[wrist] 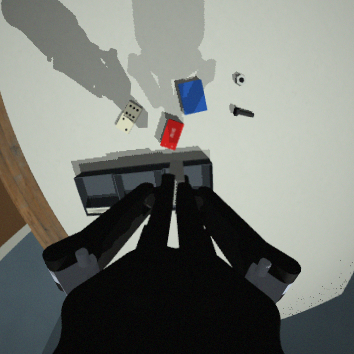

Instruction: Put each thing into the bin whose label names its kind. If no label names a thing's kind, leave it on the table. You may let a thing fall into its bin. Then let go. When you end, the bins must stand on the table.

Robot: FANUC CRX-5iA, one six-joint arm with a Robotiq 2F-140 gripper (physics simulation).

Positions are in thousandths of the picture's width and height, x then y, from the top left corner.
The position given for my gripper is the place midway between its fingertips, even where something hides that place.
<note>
In view: my gripper (496, 479), a blue block (544, 275) and a joined dark bins (278, 538).
</note>
